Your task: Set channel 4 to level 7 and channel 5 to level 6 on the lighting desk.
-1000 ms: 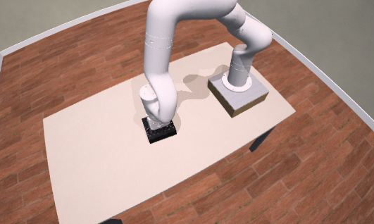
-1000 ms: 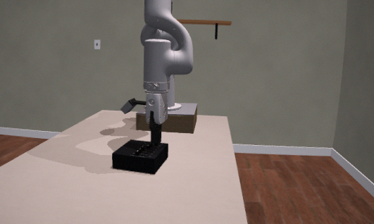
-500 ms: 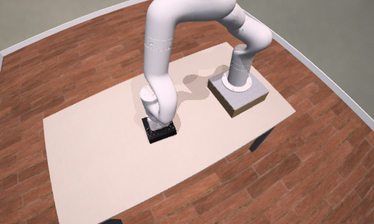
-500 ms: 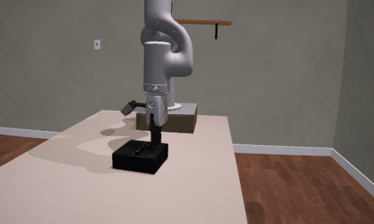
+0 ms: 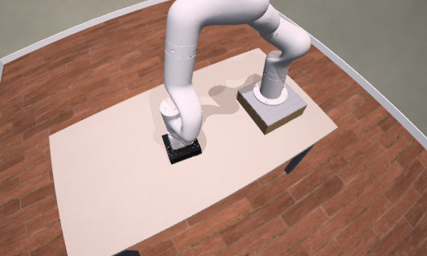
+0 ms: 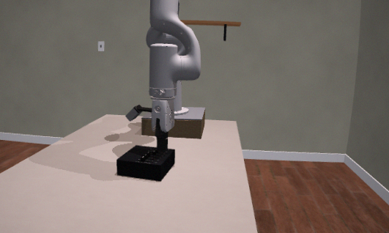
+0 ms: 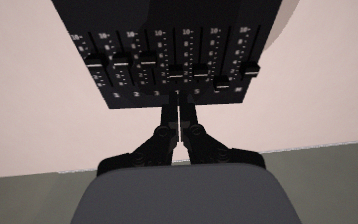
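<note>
Right now my hand is 30 mm to the left of the channel 4 cap and 30 mm above it. Round my hand: channel 6 cap: 40 mm behind, 30 mm below, 20 mm to the right; then channel 5 cap: 30 mm to the right, 30 mm below, 20 mm behind.
</note>
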